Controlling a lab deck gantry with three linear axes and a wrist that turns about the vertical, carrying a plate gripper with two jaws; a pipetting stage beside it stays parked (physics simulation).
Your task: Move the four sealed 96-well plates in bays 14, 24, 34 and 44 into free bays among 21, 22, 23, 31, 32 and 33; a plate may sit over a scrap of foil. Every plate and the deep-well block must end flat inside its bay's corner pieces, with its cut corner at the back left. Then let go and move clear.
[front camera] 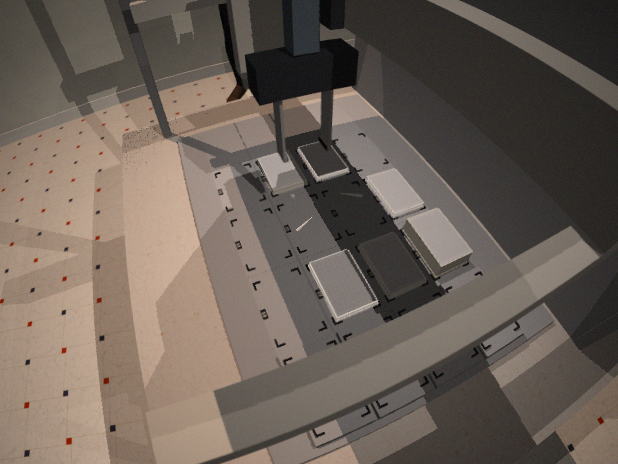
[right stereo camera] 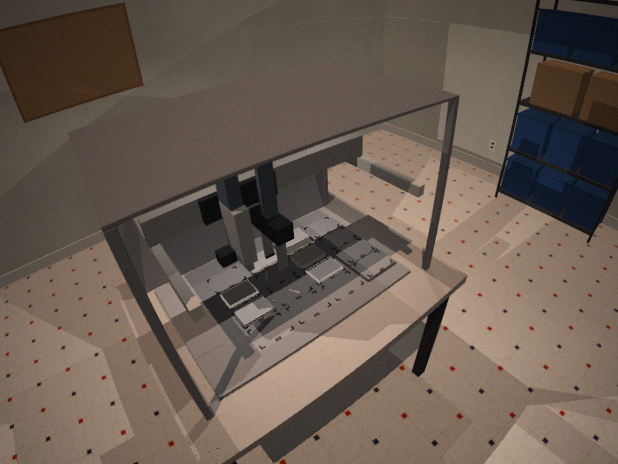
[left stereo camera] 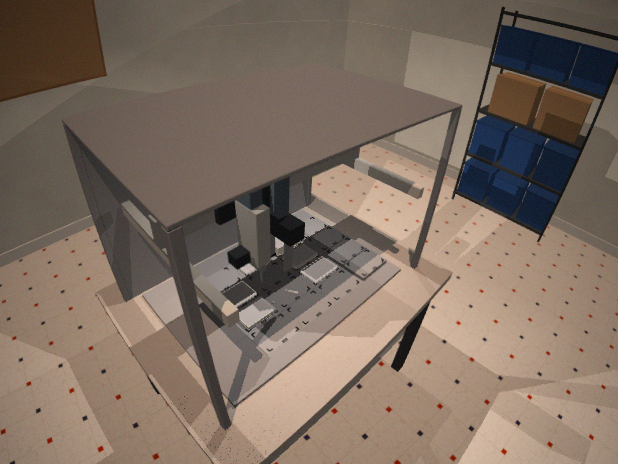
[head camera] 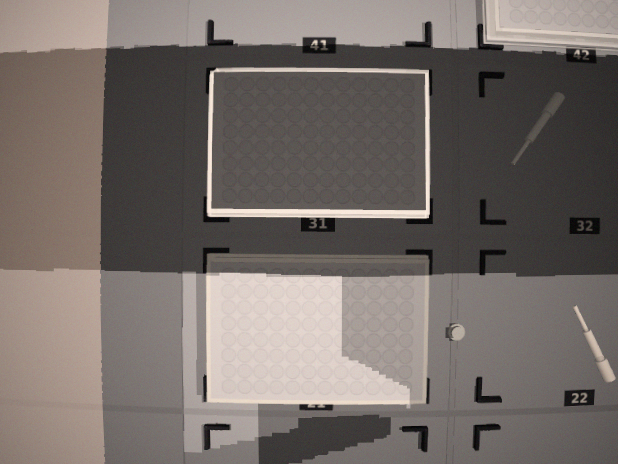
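Seen in the pictures: gripper, fingertip midpoint: [front camera: 304, 150] [right stereo camera: 276, 262] [left stereo camera: 279, 262]; robot's base, link origin: [front camera: 216, 174] [right stereo camera: 261, 348] [left stereo camera: 269, 350].
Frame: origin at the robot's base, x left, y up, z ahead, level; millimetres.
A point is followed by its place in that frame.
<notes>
My gripper [front camera: 305, 151] @[x 160, y 160, z 190 mm] [right stereo camera: 275, 262] @[x 160, y 160, z 190 mm] is open and empty, its jaws hanging above the deck. Sealed plates lie level within the corner pieces of four bays: bay 21 [front camera: 281, 176] @[x 141, y 14, z 89 mm] [head camera: 280, 340] @[x 145, y 14, z 44 mm] [right stereo camera: 254, 313] @[x 131, y 15, z 56 mm], bay 31 [front camera: 322, 161] @[x 250, y 14, z 79 mm] [head camera: 319, 145] @[x 254, y 14, z 64 mm] [right stereo camera: 240, 294] @[x 244, y 14, z 63 mm], bay 23 [front camera: 342, 285] @[x 146, y 14, z 399 mm] [left stereo camera: 320, 270] @[x 137, y 14, z 386 mm] and bay 33 [front camera: 392, 265] @[x 252, y 15, z 400 mm] [right stereo camera: 308, 256] @[x 248, y 14, z 388 mm]. The bay 31 plate's cut corner shows at the back left in the head view; the others' are hard to make out. The deep-well block [front camera: 440, 237] @[x 361, y 42, z 398 mm] stands in bay 43. Bays 14 to 44 are partly hidden by the front beam; their visible corner pieces hold no plate.
Another plate [front camera: 395, 192] @[x 360, y 14, z 237 mm] [head camera: 565, 17] @[x 333, y 14, z 209 mm] lies in bay 42. One pipette tip [head camera: 539, 127] @[x 269, y 5, z 196 mm] lies in bay 32, another tip [head camera: 594, 345] @[x 138, y 5, z 232 mm] [front camera: 304, 223] @[x 140, y 5, z 233 mm] in bay 22. A small round cap [head camera: 456, 332] @[x 147, y 4, z 146 mm] lies between bays 21 and 22. The front beam [front camera: 350, 345] @[x 18, y 400, z 609 mm] crosses the deck.
</notes>
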